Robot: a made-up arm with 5 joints.
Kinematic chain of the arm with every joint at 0, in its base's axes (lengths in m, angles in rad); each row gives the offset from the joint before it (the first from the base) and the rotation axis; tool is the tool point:
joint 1: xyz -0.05 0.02 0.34 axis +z
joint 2: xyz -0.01 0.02 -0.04 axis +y
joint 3: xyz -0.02 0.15 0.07 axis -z
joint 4: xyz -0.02 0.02 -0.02 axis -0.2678 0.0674 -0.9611
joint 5: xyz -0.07 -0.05 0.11 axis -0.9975 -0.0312 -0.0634
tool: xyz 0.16 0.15 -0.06
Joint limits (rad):
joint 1: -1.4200..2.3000
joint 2: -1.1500..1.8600
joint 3: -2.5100..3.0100
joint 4: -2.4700..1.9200
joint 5: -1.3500..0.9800
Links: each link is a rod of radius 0.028 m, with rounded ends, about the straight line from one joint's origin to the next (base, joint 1, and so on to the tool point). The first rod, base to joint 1, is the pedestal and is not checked.
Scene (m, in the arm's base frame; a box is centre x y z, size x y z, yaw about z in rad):
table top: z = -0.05
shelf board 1: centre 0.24 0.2 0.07 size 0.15 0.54 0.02 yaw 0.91
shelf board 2: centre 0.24 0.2 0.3 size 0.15 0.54 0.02 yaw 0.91
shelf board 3: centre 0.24 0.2 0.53 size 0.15 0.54 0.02 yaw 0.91
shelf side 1: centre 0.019 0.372 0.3 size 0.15 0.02 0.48 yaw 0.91
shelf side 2: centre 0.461 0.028 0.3 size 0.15 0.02 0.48 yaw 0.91
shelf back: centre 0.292 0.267 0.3 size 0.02 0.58 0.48 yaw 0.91
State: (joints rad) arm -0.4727 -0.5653 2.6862 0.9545 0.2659
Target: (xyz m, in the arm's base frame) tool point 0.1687 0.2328 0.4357
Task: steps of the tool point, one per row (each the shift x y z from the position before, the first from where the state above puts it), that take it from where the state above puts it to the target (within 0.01 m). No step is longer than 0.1 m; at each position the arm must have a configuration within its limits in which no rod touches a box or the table.
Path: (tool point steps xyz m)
1: -0.0324 -0.0454 0.0116
2: -0.0134 -0.0463 0.0206
3: 0.0028 -0.0385 0.0283
4: 0.0128 -0.0245 0.0334
5: 0.0144 -0.0081 0.0360
6: 0.0550 0.0309 0.0390
7: 0.0601 0.0377 0.0190
8: 0.0574 0.0393 0.0010
9: 0.0491 0.0369 -0.0107
10: 0.0388 0.0311 -0.0143
11: 0.0302 0.0221 -0.0110

